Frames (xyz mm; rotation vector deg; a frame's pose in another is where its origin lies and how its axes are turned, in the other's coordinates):
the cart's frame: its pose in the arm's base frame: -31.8 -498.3 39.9 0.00 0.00 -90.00
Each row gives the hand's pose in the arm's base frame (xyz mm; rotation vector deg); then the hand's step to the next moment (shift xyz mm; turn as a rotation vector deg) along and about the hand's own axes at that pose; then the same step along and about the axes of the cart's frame.
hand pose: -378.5 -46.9 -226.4 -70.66 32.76 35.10
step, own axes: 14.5 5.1 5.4 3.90 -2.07 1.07
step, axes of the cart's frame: -8.0 7.1 -12.3 -1.05 4.29 -1.05
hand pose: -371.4 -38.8 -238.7 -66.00 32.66 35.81
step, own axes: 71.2 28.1 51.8 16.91 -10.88 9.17
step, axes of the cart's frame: -68.1 34.6 -52.1 -8.32 20.38 -1.94
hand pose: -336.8 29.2 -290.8 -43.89 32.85 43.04
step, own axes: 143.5 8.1 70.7 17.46 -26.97 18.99
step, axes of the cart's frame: -114.5 94.0 -61.0 -8.28 35.00 9.97
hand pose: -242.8 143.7 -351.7 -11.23 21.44 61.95
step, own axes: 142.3 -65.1 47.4 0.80 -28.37 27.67
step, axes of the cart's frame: -102.8 126.4 -13.6 3.14 31.06 24.42
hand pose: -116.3 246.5 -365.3 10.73 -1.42 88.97
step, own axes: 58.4 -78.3 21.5 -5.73 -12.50 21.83
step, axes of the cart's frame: -54.4 81.3 20.9 8.72 14.54 19.45
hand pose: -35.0 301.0 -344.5 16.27 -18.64 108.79
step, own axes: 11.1 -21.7 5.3 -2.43 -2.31 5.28
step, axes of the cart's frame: -14.9 16.9 10.7 3.25 3.20 4.28
